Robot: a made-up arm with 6 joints.
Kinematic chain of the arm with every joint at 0, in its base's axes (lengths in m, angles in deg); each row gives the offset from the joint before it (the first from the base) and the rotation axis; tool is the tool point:
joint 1: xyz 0 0 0.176 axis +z
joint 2: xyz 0 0 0 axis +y
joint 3: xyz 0 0 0.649 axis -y
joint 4: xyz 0 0 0 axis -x
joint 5: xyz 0.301 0 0 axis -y
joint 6: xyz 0 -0.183 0 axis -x
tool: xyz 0 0 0
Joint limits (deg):
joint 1: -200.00..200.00
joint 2: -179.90..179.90
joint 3: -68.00..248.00
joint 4: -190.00..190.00
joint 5: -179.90..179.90
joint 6: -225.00..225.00
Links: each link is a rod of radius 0.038 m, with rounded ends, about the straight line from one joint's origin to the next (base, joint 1, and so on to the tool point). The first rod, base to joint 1, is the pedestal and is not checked.
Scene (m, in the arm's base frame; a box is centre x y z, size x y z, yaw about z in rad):
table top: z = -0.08
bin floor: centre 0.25 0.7 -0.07 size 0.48 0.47 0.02 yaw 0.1
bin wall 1: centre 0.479 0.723 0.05 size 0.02 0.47 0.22 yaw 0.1
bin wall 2: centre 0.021 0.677 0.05 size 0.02 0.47 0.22 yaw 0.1
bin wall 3: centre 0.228 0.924 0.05 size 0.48 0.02 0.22 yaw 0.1
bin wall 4: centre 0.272 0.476 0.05 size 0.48 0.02 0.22 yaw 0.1
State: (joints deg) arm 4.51 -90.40 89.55 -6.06 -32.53 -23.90
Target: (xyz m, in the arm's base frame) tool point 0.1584 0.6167 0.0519
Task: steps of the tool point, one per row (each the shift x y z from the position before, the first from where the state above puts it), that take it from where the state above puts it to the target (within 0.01 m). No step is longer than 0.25 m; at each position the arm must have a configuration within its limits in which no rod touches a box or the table.
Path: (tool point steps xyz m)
1: -0.0314 0.2205 0.0100
2: 0.0291 0.2196 0.0102
3: 0.0863 0.2009 0.0106
4: 0.1349 0.1664 0.0113
5: 0.1702 0.1194 0.0124
6: 0.1891 0.0653 0.0134
7: 0.1909 0.0093 0.0150
8: 0.1758 -0.0426 0.0166
9: 0.1461 -0.0860 0.0180
10: 0.0057 0.0118 -0.1284
11: -0.0057 -0.0118 -0.1283

